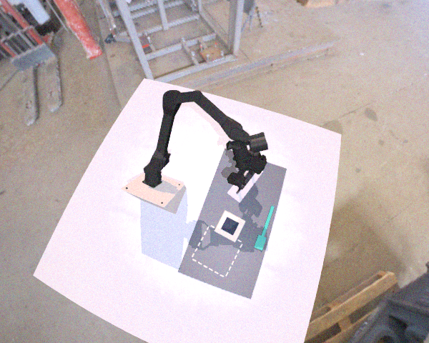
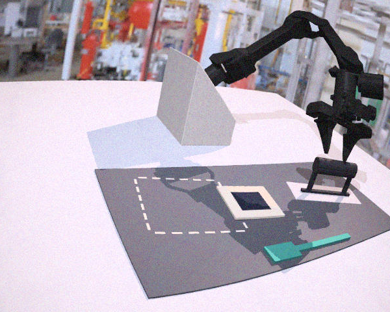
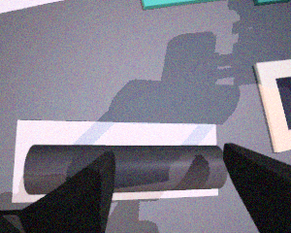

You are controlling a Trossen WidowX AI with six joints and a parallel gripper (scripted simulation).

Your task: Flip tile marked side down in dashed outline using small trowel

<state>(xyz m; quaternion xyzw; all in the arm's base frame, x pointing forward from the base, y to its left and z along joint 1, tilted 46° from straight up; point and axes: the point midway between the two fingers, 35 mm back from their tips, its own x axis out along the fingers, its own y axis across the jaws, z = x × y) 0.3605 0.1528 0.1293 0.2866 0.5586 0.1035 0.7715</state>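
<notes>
Now: gripper tip 2 cm short of the grey mat, 16 cm to the left of it and 12 cm above it. From my gripper tip the other things lie so: teal trowel: 16 cm ahead, 17 cm to the right, 10 cm below; tile: 1 cm ahead, 21 cm to the right, 10 cm below.
</notes>
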